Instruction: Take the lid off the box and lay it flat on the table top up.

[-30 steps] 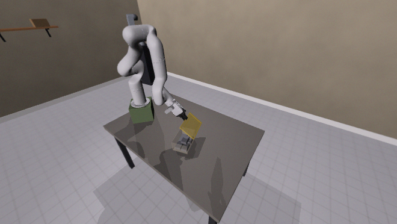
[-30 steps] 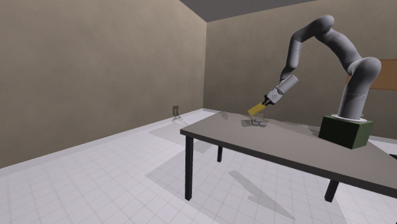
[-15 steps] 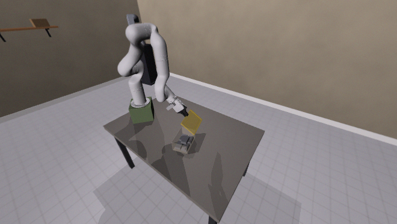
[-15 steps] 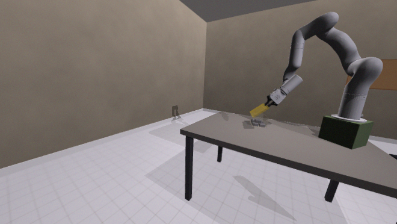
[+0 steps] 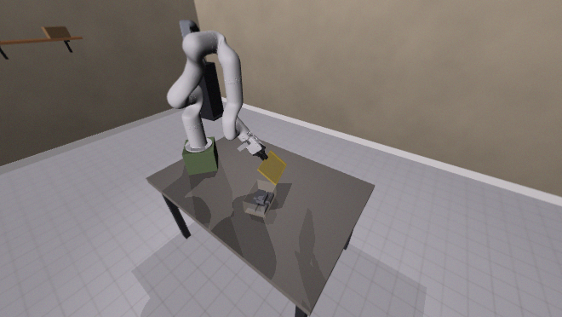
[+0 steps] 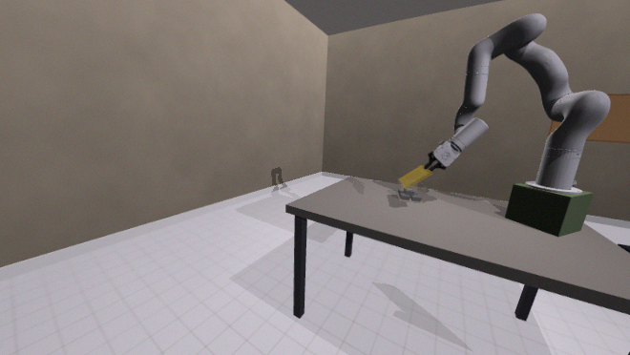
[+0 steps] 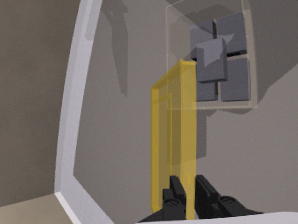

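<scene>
The yellow lid lies 7 cm ahead of my hand and 6 cm below it. Also, from my hand: grey box 18 cm below, 17 cm to the right, 7 cm ahead.
</scene>
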